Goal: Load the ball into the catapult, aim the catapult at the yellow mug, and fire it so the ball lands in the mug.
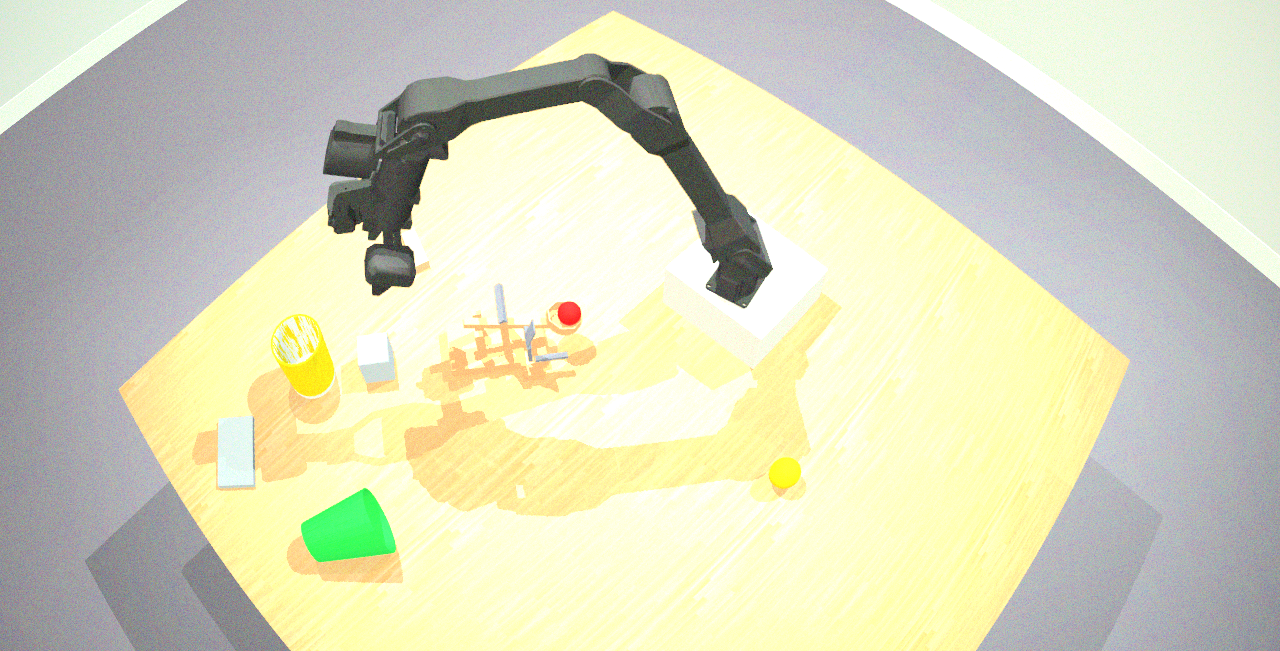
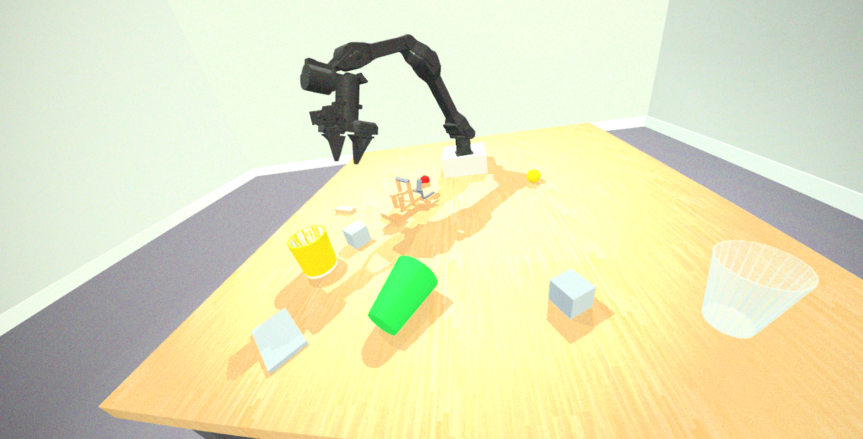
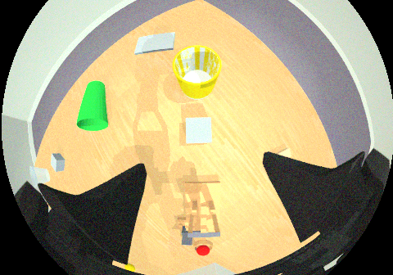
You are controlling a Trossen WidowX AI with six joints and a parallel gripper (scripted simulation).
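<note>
Right now my gripper tip is 170 mm past the red ball, 180 mm to the right of it and 160 mm above it. From my gripper tip the other things lie so: small tan block: 170 mm behind, 110 mm to the right, 220 mm below; yellow mug: 110 mm ahead, 110 mm to the right, 200 mm below; wooden catapult: 120 mm behind, 150 mm to the left, 170 mm below.
</note>
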